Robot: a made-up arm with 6 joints.
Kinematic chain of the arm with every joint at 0, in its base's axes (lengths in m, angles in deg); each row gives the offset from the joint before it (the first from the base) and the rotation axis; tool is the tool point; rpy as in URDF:
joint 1: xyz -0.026 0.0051 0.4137 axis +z
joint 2: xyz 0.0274 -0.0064 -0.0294 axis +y
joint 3: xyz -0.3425 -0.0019 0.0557 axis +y
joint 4: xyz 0.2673 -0.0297 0.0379 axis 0.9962 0 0.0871
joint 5: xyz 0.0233 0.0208 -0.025 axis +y
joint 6: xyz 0.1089 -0.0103 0.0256 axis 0.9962 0 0.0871
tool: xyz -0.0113 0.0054 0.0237 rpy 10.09 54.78 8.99
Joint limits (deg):
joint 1: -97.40..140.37
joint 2: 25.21..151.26
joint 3: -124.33..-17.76
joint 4: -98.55..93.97
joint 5: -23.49..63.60
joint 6: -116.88..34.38
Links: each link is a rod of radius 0.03 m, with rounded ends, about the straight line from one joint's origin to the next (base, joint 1, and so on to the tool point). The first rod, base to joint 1, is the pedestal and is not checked.
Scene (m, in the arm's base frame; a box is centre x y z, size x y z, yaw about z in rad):
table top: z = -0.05
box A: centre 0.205 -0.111 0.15 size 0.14 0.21 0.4 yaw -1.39
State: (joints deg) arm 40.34 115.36 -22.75 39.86 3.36 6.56
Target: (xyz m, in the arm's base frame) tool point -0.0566 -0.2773 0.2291
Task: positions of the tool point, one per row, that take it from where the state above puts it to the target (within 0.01 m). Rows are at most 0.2 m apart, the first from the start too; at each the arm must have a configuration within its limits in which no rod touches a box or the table.
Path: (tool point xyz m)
1: 0.3153 0.1346 0.3112
2: 0.4151 0.0638 0.3702
3: 0.4772 -0.0472 0.4486
4: 0.4862 -0.1783 0.5399
5: 0.4384 -0.3044 0.6372
6: 0.3418 -0.4018 0.7340
7: 0.3019 -0.4564 0.6144
8: 0.2359 -0.4821 0.4995
9: 0.1554 -0.4741 0.3975
10: 0.0726 -0.4331 0.3153
11: -0.0009 -0.3643 0.2581
12: -0.0566 -0.2773 0.2291

